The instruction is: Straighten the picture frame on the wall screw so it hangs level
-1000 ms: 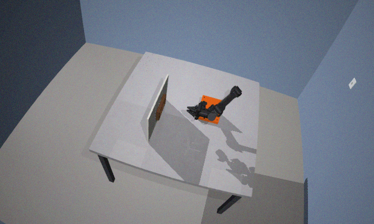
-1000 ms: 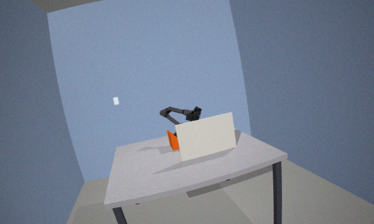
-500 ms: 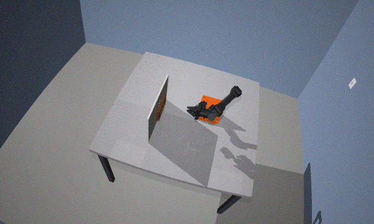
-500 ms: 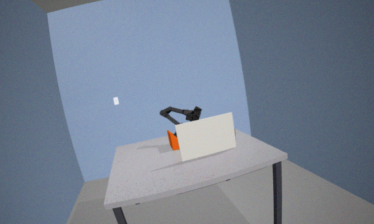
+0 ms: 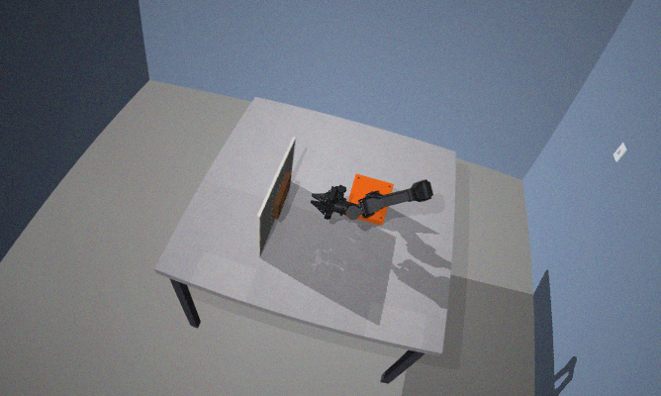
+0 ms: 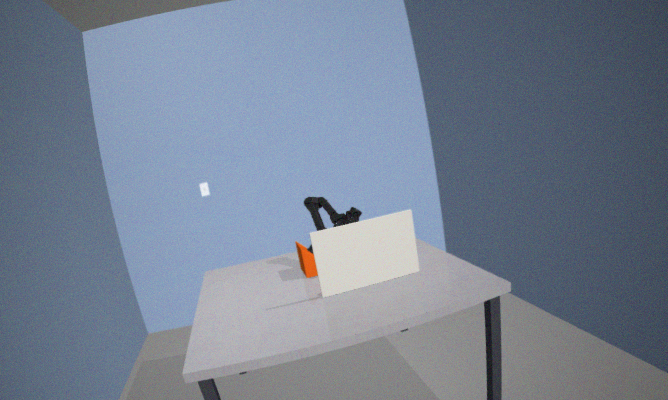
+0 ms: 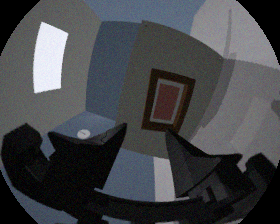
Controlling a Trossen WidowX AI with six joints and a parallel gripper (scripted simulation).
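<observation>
The brown wooden picture frame lies 140 mm ahead of my gripper tip and 60 mm below it. Round my gripper tip: white wall panel 150 mm ahead, 60 mm below, 10 mm to the left.
</observation>
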